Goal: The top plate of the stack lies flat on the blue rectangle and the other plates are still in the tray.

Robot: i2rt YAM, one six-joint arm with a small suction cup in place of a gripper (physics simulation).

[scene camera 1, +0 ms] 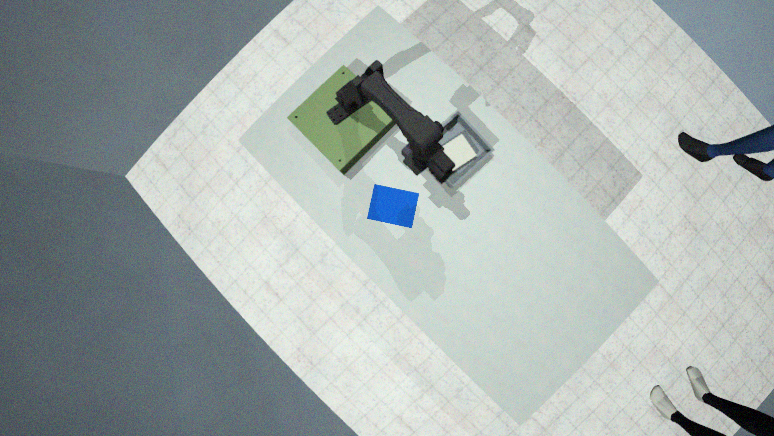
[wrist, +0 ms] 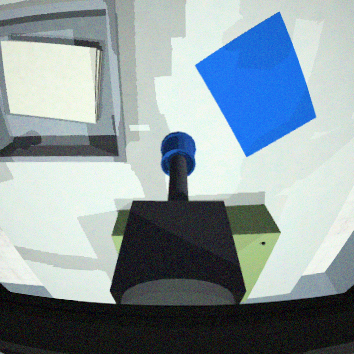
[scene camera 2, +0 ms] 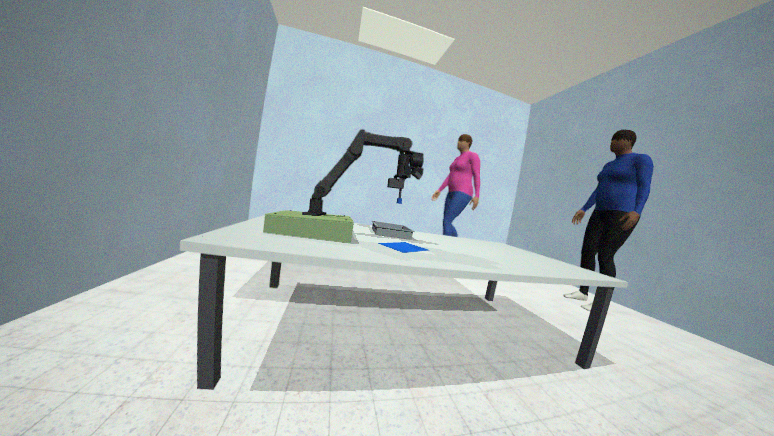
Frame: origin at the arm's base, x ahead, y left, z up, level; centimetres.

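Seen in the pictures: hand, its tool point: (wrist: 177, 147) (scene camera 2: 399, 203); arm's base, origin of its link: (scene camera 1: 350, 105) (scene camera 2: 315, 214).
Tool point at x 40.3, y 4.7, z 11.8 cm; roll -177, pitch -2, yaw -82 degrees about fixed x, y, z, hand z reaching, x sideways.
Pixels of each thing's middle, then the offset from my tool point to it. "spot": a spot on its surface instead. Level surfaces: height alone.
- grey tray, middle of its body: (wrist: 45, 90) (scene camera 1: 454, 150) (scene camera 2: 391, 229) dx +0.2, dy +20.2, dz -16.6 cm
- blue rectangle, a spot on its surface: (wrist: 260, 85) (scene camera 1: 395, 206) (scene camera 2: 406, 246) spot: dx +4.9, dy -14.0, dz -19.1 cm
- table, height of its surface: dz -19.2 cm
My gripper, a small blue suction cup (scene camera 2: 399, 200) (wrist: 178, 150), has no plate on it and hangs high above the table, between the tray and the blue rectangle in the wrist view. The arm hides it in scene camera 1. The grey tray (scene camera 1: 490, 150) (scene camera 2: 389, 231) (wrist: 114, 65) stands on the table. A stack of thin cream plates (scene camera 1: 460, 151) (wrist: 50, 80) lies in it, with several edges showing at one side. The tray wall hides the stack in scene camera 2. The blue rectangle (scene camera 1: 393, 205) (scene camera 2: 404, 247) (wrist: 260, 85) lies flat with no plate on it.
The arm stands on a green block (scene camera 1: 319, 119) (scene camera 2: 308, 230) (wrist: 257, 257), beside the tray and the blue rectangle. The tray's raised walls surround the stack. Two people, one in a pink top (scene camera 2: 463, 173) and one in a blue top (scene camera 2: 625, 173), stand beyond the table (scene camera 1: 541, 270).
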